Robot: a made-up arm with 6 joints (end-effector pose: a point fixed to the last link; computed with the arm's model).
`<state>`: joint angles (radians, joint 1 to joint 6).
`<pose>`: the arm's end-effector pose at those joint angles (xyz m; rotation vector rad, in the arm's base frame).
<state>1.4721 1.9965 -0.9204 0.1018 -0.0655 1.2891</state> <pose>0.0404 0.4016 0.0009 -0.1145 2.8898 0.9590</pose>
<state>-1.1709 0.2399 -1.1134 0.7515 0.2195 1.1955</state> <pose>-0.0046 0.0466 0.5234 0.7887 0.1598 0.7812</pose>
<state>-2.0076 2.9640 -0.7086 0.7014 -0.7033 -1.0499</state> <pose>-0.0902 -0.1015 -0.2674 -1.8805 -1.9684 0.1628</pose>
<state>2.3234 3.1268 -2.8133 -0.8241 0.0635 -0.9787</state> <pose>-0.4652 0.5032 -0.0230 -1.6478 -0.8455 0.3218</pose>
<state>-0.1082 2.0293 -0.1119 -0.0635 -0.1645 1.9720</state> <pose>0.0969 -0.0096 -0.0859 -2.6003 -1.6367 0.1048</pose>
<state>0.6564 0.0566 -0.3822 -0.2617 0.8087 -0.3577</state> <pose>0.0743 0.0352 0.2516 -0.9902 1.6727 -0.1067</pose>
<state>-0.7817 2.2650 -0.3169 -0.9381 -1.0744 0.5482</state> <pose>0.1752 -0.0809 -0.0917 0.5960 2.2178 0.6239</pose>
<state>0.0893 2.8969 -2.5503 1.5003 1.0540 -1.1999</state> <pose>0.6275 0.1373 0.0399 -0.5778 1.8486 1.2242</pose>
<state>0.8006 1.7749 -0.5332 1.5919 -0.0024 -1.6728</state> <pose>0.1985 0.2044 -0.0112 -1.1701 2.4822 0.2010</pose>
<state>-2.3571 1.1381 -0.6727 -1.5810 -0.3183 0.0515</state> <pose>-0.1917 -0.2324 0.2302 -0.7403 -2.3480 1.6845</pose>
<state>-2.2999 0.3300 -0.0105 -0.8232 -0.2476 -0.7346</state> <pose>-0.0857 -0.1209 0.1572 -0.5986 -1.9783 1.8818</pose>
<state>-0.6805 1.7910 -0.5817 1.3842 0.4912 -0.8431</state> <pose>0.2516 -0.1480 0.0000 1.4199 2.2890 0.6202</pose>
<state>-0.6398 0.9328 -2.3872 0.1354 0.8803 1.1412</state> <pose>-0.0609 0.0574 0.7019 0.6799 0.6257 0.5935</pose>
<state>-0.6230 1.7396 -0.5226 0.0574 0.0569 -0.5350</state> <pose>0.2270 -0.1627 -0.0054 0.2023 2.7916 -0.2808</pose>
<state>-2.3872 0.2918 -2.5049 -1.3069 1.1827 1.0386</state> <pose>0.3047 0.4006 0.4550 0.2706 -1.3166 -1.9279</pose>
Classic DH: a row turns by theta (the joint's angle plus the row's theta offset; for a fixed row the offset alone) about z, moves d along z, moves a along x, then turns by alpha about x. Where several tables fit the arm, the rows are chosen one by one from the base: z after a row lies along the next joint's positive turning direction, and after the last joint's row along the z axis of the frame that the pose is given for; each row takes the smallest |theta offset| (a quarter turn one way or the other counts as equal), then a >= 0, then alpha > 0; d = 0 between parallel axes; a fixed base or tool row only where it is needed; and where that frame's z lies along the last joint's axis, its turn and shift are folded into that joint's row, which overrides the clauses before.
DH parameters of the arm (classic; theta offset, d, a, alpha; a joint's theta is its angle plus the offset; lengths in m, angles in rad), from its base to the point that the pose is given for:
joint 1: 0 0.0799 0 -1.5708
joint 2: 0.1357 0 -0.286 0
joint 3: 1.3479 0 -0.0275 1.5708
joint 4: 0 0.3135 0 -1.5708
joint 5: 0 0 0.0001 1.5708
joint 6: 0 0.0931 0 0

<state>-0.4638 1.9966 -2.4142 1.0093 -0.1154 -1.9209</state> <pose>0.4356 -0.2280 0.5474 -0.1488 1.0817 -1.3004</pose>
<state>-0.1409 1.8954 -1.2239 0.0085 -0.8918 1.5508</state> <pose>0.4875 -0.0698 0.2142 1.0250 0.8950 1.2055</pose>
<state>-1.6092 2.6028 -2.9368 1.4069 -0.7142 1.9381</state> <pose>-0.0830 -0.5954 0.3832 0.1278 -1.2205 1.1317</pose>
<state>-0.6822 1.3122 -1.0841 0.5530 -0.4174 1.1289</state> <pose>0.2732 -0.2474 0.3667 1.3349 0.3763 0.6613</pose>
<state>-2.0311 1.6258 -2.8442 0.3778 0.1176 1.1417</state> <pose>-0.0603 -0.1308 0.7570 0.3794 -0.0341 -0.4997</pose>
